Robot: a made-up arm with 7 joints.
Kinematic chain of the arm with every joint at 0, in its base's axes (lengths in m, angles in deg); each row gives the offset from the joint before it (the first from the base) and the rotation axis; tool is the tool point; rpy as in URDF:
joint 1: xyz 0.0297 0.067 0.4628 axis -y
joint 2: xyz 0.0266 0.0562 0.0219 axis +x
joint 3: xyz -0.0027 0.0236 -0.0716 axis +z
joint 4: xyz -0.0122 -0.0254 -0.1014 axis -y
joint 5: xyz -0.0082 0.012 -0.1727 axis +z
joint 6: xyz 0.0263 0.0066 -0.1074 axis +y
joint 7: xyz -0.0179 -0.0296 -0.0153 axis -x
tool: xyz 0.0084 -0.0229 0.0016 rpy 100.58 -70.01 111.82
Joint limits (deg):
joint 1: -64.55..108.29
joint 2: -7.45..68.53
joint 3: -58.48..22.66
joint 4: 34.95..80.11
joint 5: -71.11..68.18
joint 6: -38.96..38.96
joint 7: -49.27..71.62
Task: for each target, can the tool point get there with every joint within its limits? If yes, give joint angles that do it. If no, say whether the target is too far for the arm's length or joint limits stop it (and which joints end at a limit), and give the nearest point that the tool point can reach.
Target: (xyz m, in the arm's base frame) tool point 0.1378 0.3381 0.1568
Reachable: yes | joints -11.82 55.60 -34.96 47.36 20.55 -7.73 57.83
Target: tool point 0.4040 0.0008 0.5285
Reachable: yes | joints 72.79 -0.41 -32.17 43.42 28.56 -13.44 31.14
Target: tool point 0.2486 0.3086 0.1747
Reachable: yes | joints 18.23 43.20 -38.54 44.06 -54.91 6.68 45.67
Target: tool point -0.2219 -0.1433 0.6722
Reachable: no: joint limits stop it (at a limit: joint 1, joint 2, joint 4, joint 6) | nearest point 0.0846 -0.1061 0.7073 | short by 0.311 m
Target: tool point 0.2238 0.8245 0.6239
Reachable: no: too far | nearest point 0.1813 0.5564 0.5886 | short by 0.274 m
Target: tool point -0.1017 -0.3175 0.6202
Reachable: no: joint limits stop it (at a limit: joint 1, joint 2, joint 3, joint 4, joint 6, joint 7) | nearest point 0.1019 -0.1481 0.6498 | short by 0.267 m
